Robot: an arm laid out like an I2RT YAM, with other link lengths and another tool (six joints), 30 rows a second.
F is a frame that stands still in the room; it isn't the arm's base.
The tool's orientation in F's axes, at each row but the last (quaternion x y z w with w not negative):
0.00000 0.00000 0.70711 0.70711
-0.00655 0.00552 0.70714 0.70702
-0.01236 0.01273 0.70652 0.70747
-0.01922 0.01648 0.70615 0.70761
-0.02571 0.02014 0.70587 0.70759
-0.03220 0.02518 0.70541 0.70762
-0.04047 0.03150 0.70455 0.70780
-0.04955 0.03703 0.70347 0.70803
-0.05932 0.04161 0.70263 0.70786
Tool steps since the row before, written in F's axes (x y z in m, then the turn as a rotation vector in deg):
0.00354 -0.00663 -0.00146 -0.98 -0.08 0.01
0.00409 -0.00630 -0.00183 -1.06 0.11 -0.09
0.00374 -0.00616 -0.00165 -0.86 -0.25 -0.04
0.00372 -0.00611 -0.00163 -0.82 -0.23 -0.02
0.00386 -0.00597 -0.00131 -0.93 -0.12 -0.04
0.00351 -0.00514 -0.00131 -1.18 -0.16 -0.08
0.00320 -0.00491 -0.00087 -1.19 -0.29 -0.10
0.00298 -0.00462 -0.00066 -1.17 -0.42 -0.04
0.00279 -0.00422 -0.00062 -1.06 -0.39 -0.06
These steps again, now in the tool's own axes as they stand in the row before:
-0.00663 -0.00354 -0.00146 -0.08 0.98 0.01
-0.00627 -0.00409 -0.00194 0.11 1.06 -0.09
-0.00609 -0.00375 -0.00187 -0.25 0.86 -0.05
-0.00601 -0.00373 -0.00195 -0.23 0.82 -0.03
-0.00586 -0.00386 -0.00172 -0.12 0.93 -0.04
-0.00500 -0.00351 -0.00176 -0.16 1.18 -0.08
-0.00478 -0.00321 -0.00140 -0.28 1.19 -0.11
-0.00448 -0.00299 -0.00127 -0.42 1.17 -0.07
-0.00406 -0.00280 -0.00128 -0.39 1.06 -0.09

